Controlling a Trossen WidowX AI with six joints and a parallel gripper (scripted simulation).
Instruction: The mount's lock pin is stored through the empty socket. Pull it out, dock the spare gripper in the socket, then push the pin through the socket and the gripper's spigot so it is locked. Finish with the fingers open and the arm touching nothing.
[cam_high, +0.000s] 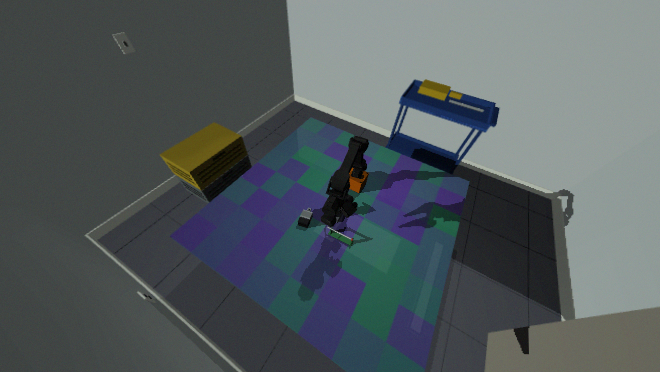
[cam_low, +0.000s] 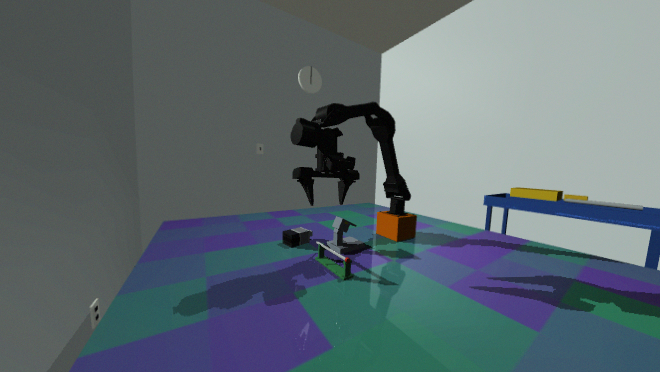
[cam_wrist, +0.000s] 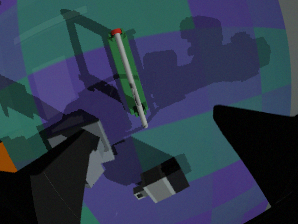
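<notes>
My gripper tip is now 40 mm past the spare gripper, 190 mm to the left of it and 150 mm above it. The rest, counted from my gripper tip: grey mount (130 mm behind, 40 mm to the right, 120 mm below); green cradle (30 mm to the left, 150 mm below).
</notes>
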